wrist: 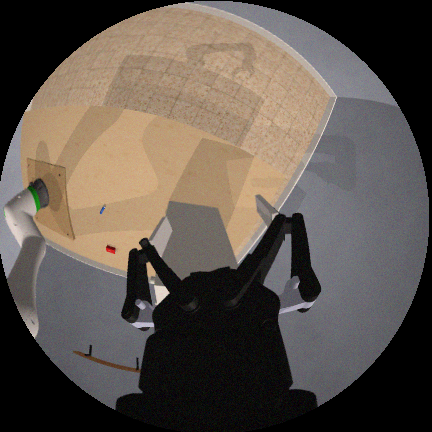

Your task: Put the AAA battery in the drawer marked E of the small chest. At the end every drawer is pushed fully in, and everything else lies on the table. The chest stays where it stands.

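Frame: origin at the arm's base, x ahead, y left, z up, level; centimetres.
Where they show: gripper, between the fingertips: (210, 213); arm's base, origin of its link: (41, 192).
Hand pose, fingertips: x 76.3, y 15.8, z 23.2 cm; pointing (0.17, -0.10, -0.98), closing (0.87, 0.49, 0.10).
Observation:
Each offset is from my fingertips to the top centre of the thing. Level surfaces: height alone.
The AAA battery {dx -34.2, dy -19.4, dz -23.1 cm} (103, 209) is a small blue cylinder lying on the table at the left of the view. The small chest {dx +0.9, dy -27.4, dz +6.1 cm} (200, 237) shows its grey top in the middle, seen between and beyond the fingers; a pale part of it shows low beside the left finger. The rest of it is hidden behind the gripper body, and no drawer letter can be read. My gripper (210, 213) is wide open and empty, well to the right of the battery in the view.
A red block {dx -34.4, dy -41.3, dz -22.4 cm} (110, 249) lies on the table {dz -24.1 cm} (125, 150) near its edge, below the battery in view. The arm's base stands on a mounting plate (62, 200) at the far left. A brown curved bar (107, 362) with black pegs shows beyond the table edge.

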